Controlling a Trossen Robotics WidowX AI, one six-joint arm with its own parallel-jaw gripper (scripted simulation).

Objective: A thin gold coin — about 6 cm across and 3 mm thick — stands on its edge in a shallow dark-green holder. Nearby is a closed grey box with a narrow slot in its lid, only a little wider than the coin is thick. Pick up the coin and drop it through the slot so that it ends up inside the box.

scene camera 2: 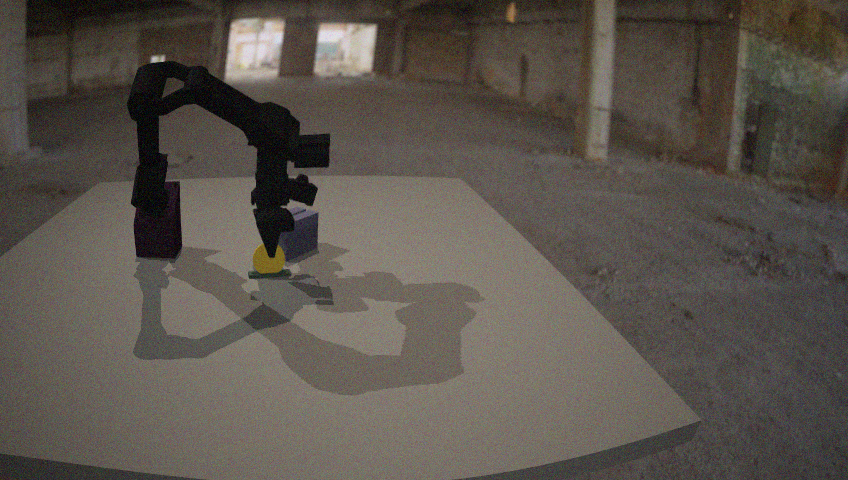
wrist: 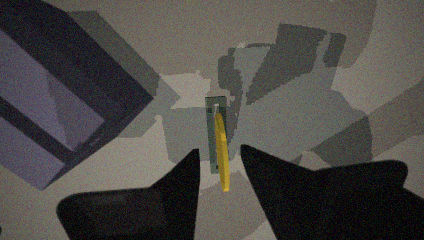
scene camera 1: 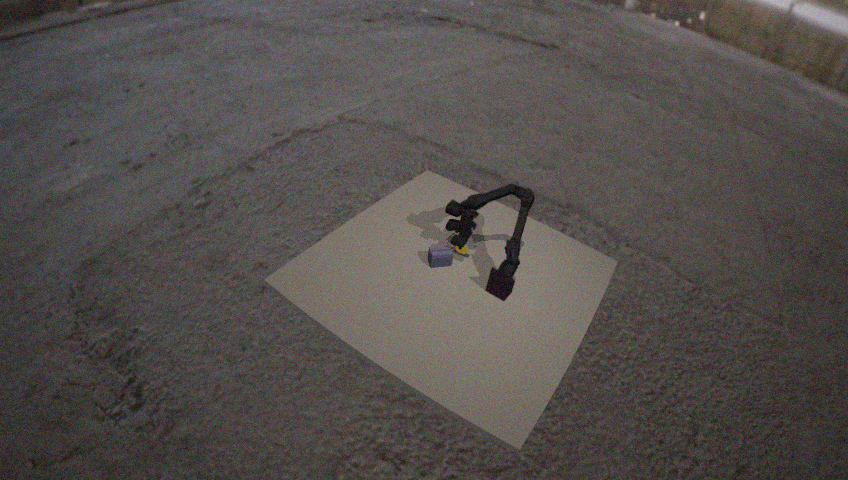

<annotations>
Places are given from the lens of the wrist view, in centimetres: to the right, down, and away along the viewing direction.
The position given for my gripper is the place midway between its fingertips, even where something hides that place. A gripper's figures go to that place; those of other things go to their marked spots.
my gripper [wrist: 220, 152]: 1, 2, 11
gold coin [wrist: 221, 143]: 1, 2, 10
</annotations>
